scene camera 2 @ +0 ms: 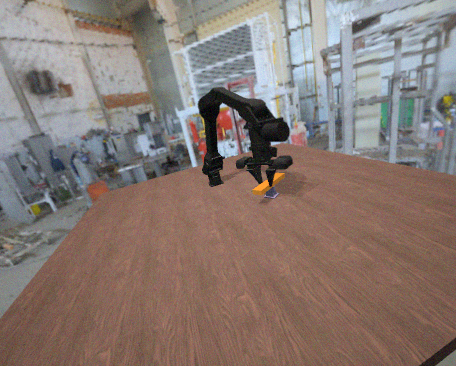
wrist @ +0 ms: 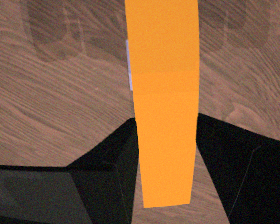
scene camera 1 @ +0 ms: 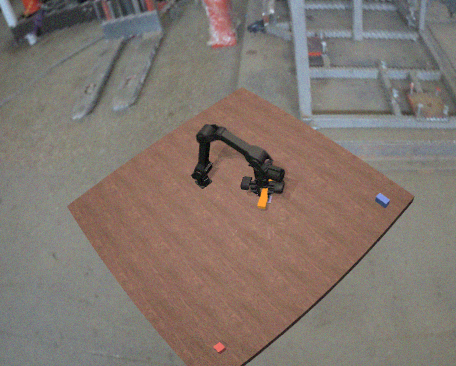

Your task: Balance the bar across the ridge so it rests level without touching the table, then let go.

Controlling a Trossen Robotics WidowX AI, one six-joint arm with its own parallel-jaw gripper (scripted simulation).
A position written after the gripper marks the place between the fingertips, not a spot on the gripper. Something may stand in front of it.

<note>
In view: the gripper (scene camera 2: pixel 266 185) and a bar (wrist: pixel 164 50).
The gripper shows as well in the wrist view (wrist: pixel 164 122).
</note>
